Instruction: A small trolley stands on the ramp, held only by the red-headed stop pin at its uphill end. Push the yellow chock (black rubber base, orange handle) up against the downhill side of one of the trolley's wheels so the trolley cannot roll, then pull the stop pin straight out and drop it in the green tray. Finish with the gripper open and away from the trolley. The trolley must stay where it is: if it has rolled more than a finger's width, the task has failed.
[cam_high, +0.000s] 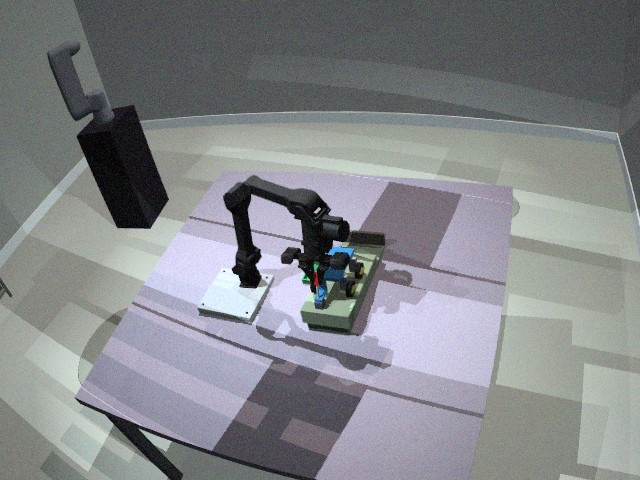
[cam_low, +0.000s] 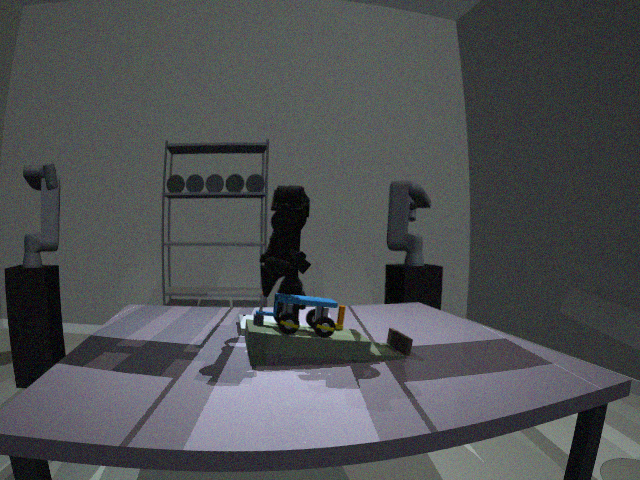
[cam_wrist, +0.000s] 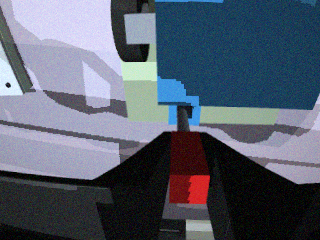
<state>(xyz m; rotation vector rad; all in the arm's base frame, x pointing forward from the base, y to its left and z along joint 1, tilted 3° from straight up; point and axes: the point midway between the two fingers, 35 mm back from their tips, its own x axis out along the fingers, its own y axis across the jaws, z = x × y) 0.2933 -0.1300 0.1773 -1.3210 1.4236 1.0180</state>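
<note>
The green tray lies 21 cm to the left of my gripper tip, 17 cm below it and 8 cm behind it. Round my gripper tip: stop pin right at my gripper tip; then blue trolley 9 cm to the left, 5 cm below, 3 cm ahead; then ramp 11 cm below, 10 cm to the left, 3 cm ahead.
</note>
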